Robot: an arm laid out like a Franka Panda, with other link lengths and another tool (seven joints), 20 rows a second.
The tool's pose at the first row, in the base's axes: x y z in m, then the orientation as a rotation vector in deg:
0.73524 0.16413 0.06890 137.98 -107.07 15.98
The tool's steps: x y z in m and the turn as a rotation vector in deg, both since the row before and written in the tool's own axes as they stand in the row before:
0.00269 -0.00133 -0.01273 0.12 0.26 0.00
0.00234 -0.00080 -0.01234 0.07 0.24 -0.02
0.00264 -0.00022 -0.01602 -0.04 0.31 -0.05
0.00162 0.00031 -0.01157 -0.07 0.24 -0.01
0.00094 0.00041 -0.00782 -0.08 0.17 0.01
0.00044 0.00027 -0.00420 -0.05 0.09 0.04
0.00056 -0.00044 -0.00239 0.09 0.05 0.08
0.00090 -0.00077 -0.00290 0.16 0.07 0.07
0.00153 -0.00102 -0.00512 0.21 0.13 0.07
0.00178 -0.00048 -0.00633 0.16 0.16 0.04
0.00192 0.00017 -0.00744 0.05 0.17 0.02
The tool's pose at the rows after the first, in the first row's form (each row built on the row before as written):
0.73597 0.16413 0.08196 137.90 -107.00 16.40
0.73610 0.16431 0.09454 137.82 -106.90 16.74
0.73535 0.16477 0.11075 137.65 -106.70 17.05
0.73428 0.16532 0.12238 137.47 -106.57 17.25
0.73333 0.16582 0.13019 137.31 -106.49 17.36
0.73276 0.16615 0.13437 137.19 -106.49 17.42
0.73308 0.16620 0.13684 137.15 -106.60 17.57
0.73375 0.16611 0.13990 137.15 -106.71 17.82
0.73457 0.16593 0.14528 137.15 -106.80 18.19
0.73477 0.16562 0.15186 137.12 -106.83 18.54
0.73423 0.16525 0.15952 137.03 -106.80 18.79

